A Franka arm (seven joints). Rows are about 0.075 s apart.
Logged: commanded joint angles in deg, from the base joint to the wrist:
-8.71 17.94 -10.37 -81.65 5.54 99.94 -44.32
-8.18 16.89 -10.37 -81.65 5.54 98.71 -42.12
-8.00 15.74 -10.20 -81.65 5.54 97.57 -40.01
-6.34 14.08 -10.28 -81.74 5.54 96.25 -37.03
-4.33 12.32 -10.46 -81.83 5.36 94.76 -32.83
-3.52 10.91 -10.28 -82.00 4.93 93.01 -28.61
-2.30 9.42 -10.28 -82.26 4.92 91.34 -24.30
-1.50 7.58 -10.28 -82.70 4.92 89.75 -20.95
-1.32 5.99 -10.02 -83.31 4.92 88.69 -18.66
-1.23 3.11 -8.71 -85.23 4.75 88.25 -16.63
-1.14 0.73 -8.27 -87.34 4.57 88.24 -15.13
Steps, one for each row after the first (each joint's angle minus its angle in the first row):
0.53 -1.05 0.00 0.00 0.00 -1.23 2.20
0.71 -2.20 0.17 0.00 0.00 -2.37 4.31
2.37 -3.86 0.09 -0.09 0.00 -3.69 7.29
4.38 -5.62 -0.09 -0.18 -0.18 -5.18 11.49
5.19 -7.03 0.09 -0.35 -0.61 -6.93 15.71
6.41 -8.52 0.09 -0.61 -0.62 -8.60 20.02
7.21 -10.36 0.09 -1.05 -0.62 -10.19 23.37
7.39 -11.95 0.35 -1.66 -0.62 -11.25 25.66
7.48 -14.83 1.66 -3.58 -0.79 -11.69 27.69
7.57 -17.21 2.10 -5.69 -0.97 -11.70 29.19

